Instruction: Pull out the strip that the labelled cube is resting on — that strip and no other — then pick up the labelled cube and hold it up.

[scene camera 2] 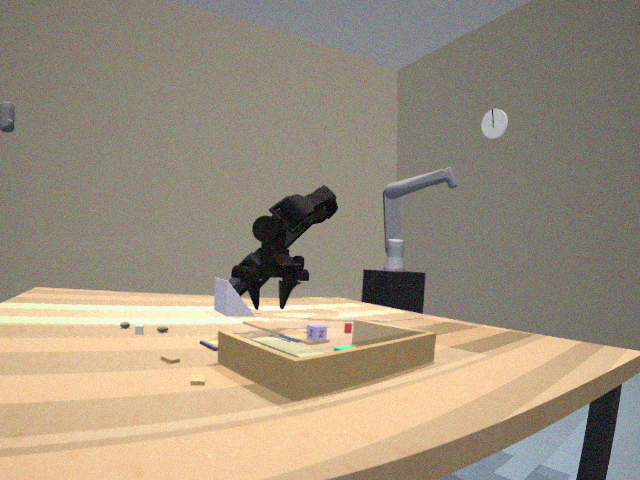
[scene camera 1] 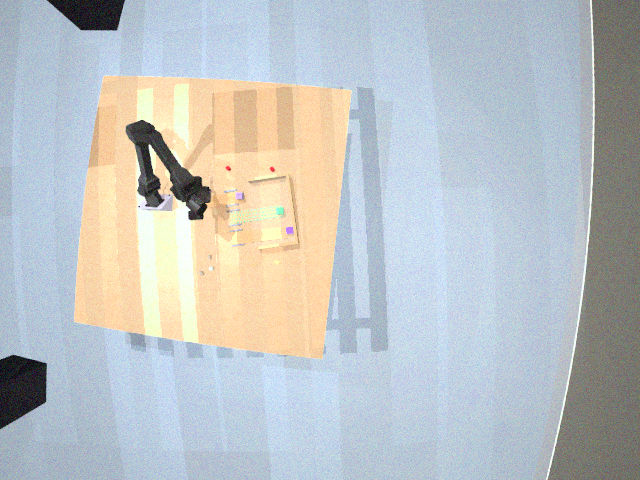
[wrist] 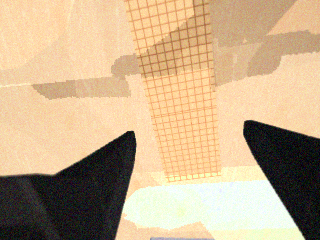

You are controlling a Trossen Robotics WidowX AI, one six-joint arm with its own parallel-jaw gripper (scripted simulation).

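On the wrist view I'm seeing a strip (wrist: pixel 174 52) and my gripper (wrist: pixel 188 132). Scene camera 2 has my gripper (scene camera 2: pixel 269 309) as well, and the gripper's open, holding nothing.
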